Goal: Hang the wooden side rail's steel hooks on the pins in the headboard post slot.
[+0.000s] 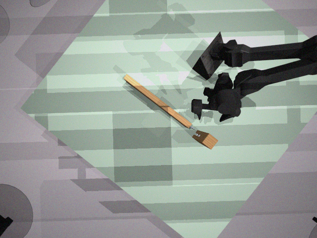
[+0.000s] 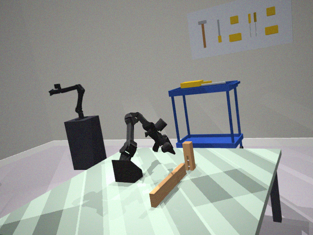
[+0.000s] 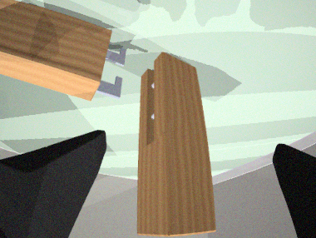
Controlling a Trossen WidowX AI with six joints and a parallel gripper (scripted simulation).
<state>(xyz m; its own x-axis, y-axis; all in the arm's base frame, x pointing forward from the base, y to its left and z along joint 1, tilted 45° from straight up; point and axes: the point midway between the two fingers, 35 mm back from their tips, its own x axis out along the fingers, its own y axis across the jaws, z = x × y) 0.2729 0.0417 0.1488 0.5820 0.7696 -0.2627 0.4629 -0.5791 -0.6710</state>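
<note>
My gripper tip is now 80 mm short of the headboard post, 40 mm to the right of it and 50 mm above it.
</note>
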